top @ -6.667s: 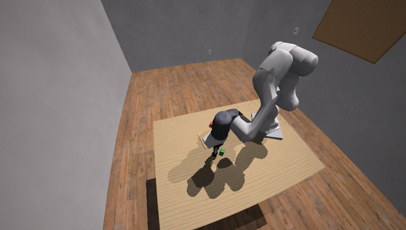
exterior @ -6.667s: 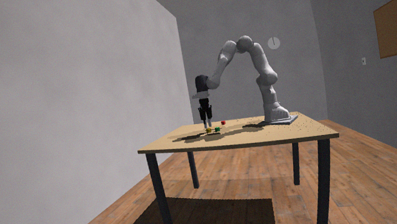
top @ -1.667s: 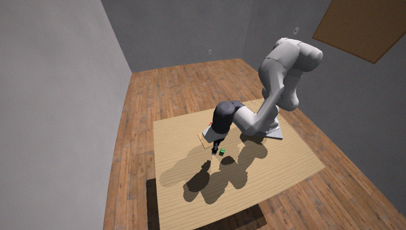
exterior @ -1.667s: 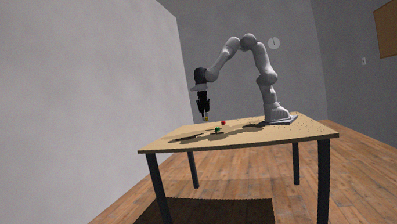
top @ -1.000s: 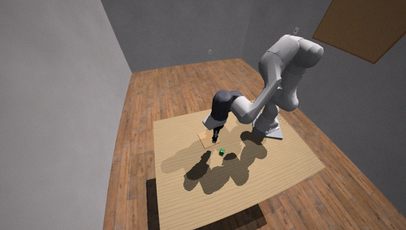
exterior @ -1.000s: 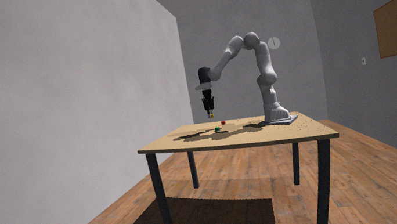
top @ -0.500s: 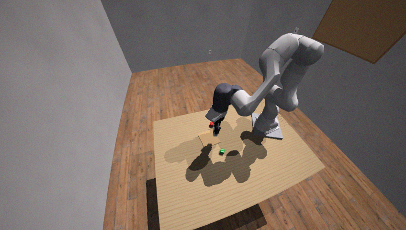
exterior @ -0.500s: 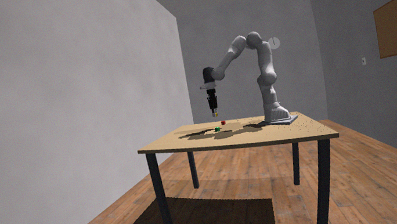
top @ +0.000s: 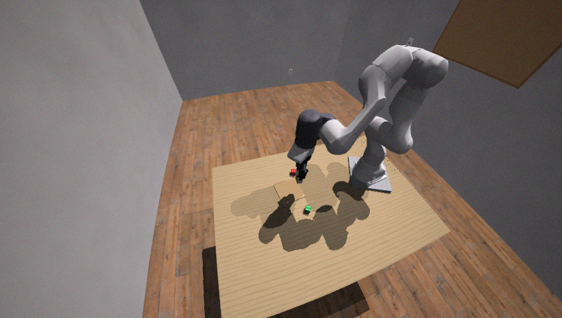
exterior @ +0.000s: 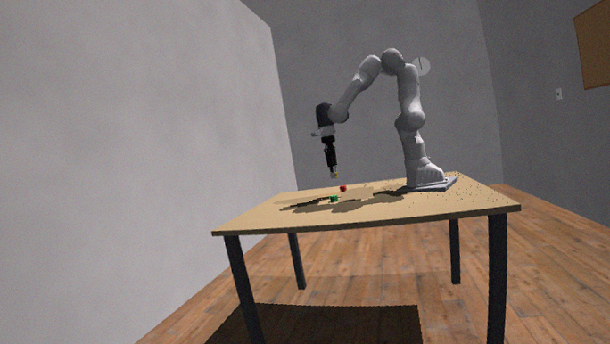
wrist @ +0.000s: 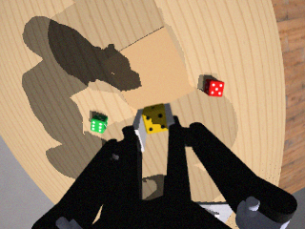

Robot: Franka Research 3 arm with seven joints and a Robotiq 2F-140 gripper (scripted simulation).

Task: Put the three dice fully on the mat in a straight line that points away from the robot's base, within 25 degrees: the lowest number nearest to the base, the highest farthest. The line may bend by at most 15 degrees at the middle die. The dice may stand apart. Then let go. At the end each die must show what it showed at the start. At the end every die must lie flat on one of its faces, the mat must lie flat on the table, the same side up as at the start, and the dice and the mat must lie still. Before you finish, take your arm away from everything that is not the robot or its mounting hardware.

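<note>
Now: the tan mat 50 mm ahead of my hand and 140 mm below it. Also, from my hand: yellow die (20 mm below); then green die (20 mm behind, 140 mm to the left, 120 mm below); then red die (10 mm behind, 120 mm to the right, 120 mm below).
</note>
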